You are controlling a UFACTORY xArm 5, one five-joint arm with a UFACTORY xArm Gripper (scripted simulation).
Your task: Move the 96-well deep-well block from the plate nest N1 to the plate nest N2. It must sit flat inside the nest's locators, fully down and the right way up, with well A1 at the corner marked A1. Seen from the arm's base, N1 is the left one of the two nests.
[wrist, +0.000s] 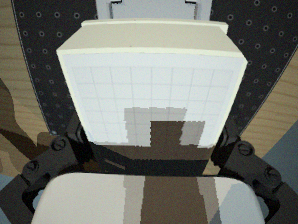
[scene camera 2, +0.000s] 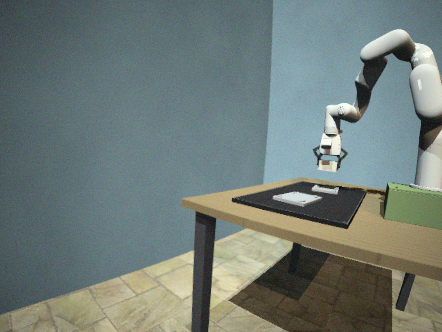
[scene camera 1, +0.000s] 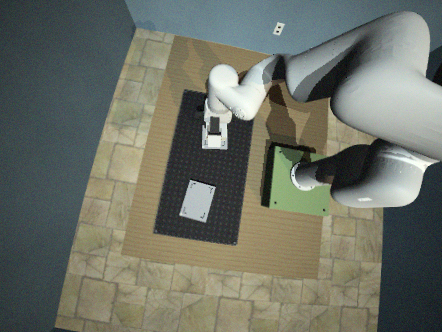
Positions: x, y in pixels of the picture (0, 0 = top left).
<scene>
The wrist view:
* my gripper: 152, 107
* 96-well deep-well block: 153, 94
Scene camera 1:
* my gripper: 216, 125
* plate nest: 197, 201
</scene>
